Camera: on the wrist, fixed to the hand. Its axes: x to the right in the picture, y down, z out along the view.
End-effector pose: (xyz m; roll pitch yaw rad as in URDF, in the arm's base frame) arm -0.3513 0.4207 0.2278 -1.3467 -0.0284 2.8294
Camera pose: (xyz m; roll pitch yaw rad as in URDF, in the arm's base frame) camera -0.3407 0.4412 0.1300 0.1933 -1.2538 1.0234
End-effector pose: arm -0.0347 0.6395 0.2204 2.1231 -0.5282 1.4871
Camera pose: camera -0.0295 0.5829 0.3033 2.3592 0.7993 2.5062
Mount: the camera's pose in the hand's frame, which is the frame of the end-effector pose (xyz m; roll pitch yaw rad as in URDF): -0.0066 0.0902 -0.0439 -0.0431 0.0841 -1.6166
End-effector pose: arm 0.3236 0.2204 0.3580 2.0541 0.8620 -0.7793
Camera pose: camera 0.3726 0.1678 0.4283 -2.0301 0.5395 1.6861
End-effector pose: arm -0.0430 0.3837 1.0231 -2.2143 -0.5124 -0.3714
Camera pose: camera -0.0598 0.2945 0.9799 2.2551 -0.7975 1.9086
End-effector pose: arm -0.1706 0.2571 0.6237 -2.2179 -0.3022 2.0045
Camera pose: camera -0.0925 0.3012 0.5783 2.5218 -0.9157 -2.2025
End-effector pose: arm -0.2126 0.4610 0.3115 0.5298 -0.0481 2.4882
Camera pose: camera -0.2679 0.3773 0.3189 -0.0126 0.6151 0.8955
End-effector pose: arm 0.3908 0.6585 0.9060 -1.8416 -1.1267 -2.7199
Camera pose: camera 0.3043 0.6925 0.8677 1.6179 -0.3904 0.2199
